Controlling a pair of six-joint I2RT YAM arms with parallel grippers.
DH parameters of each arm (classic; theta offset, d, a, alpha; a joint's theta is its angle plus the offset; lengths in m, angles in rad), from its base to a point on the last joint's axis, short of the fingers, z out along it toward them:
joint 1: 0 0.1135 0.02 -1.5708
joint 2: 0 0 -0.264 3.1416
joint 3: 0.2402 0 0.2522 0
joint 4: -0.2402 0 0.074 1.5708
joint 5: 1.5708 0 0 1.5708
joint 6: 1.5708 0.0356 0 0
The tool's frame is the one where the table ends.
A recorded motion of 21 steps. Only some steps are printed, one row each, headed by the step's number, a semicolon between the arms.
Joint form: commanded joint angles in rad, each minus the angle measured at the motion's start. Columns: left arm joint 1, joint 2, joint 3, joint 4, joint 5, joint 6; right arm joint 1, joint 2, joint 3, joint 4, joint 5, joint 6.
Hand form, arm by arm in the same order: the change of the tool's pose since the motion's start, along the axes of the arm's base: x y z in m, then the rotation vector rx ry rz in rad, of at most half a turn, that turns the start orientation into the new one. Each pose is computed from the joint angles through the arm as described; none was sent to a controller.
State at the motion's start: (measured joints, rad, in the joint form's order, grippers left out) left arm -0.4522 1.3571 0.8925 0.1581 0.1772 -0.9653; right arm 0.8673 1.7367 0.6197 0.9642 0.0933 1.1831
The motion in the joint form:
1: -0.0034 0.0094 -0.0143 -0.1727 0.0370 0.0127; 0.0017 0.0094 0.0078 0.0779 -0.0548 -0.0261
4: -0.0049 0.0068 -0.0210 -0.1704 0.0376 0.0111; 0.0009 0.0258 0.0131 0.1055 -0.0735 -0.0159
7: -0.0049 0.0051 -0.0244 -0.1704 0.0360 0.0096; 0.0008 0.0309 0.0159 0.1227 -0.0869 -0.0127
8: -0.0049 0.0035 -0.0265 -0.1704 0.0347 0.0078; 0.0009 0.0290 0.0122 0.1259 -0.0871 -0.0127
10: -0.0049 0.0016 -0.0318 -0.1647 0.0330 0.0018; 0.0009 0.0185 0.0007 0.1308 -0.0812 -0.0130
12: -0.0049 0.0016 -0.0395 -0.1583 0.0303 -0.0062; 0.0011 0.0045 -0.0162 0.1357 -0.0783 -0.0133
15: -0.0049 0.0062 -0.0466 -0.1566 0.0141 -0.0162; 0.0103 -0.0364 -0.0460 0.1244 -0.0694 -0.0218
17: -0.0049 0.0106 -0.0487 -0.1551 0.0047 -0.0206; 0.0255 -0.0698 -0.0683 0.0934 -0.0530 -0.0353
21: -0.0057 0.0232 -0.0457 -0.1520 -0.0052 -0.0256; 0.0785 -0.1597 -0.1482 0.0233 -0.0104 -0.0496
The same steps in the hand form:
1: -0.0079 0.0012 -0.0248 0.0822 0.1756 -0.0424; 0.0002 0.0041 0.0076 0.0442 -0.0631 0.0591
4: -0.0090 0.0013 -0.0261 0.0817 0.1782 -0.0438; 0.0013 0.0060 0.0068 0.0649 -0.0655 0.0757
7: -0.0096 0.0016 -0.0268 0.0819 0.1804 -0.0417; 0.0016 0.0071 0.0078 0.0790 -0.0723 0.0886
8: -0.0100 0.0018 -0.0271 0.0813 0.1816 -0.0398; 0.0010 0.0065 0.0078 0.0801 -0.0732 0.0889
10: -0.0105 0.0021 -0.0278 0.0766 0.1827 -0.0360; -0.0007 0.0041 0.0086 0.0823 -0.0765 0.0830
12: -0.0109 0.0025 -0.0298 0.0723 0.1879 -0.0304; -0.0034 0.0009 0.0090 0.0834 -0.0782 0.0804
15: -0.0107 0.0030 -0.0334 0.0750 0.1997 -0.0115; -0.0109 -0.0039 0.0124 0.0772 -0.0845 0.0815
17: -0.0101 0.0031 -0.0352 0.0774 0.2049 -0.0010; -0.0185 -0.0064 0.0130 0.0525 -0.0817 0.0819
21: -0.0081 0.0022 -0.0376 0.0802 0.2116 0.0093; -0.0437 -0.0153 0.0093 -0.0054 -0.0562 0.0955

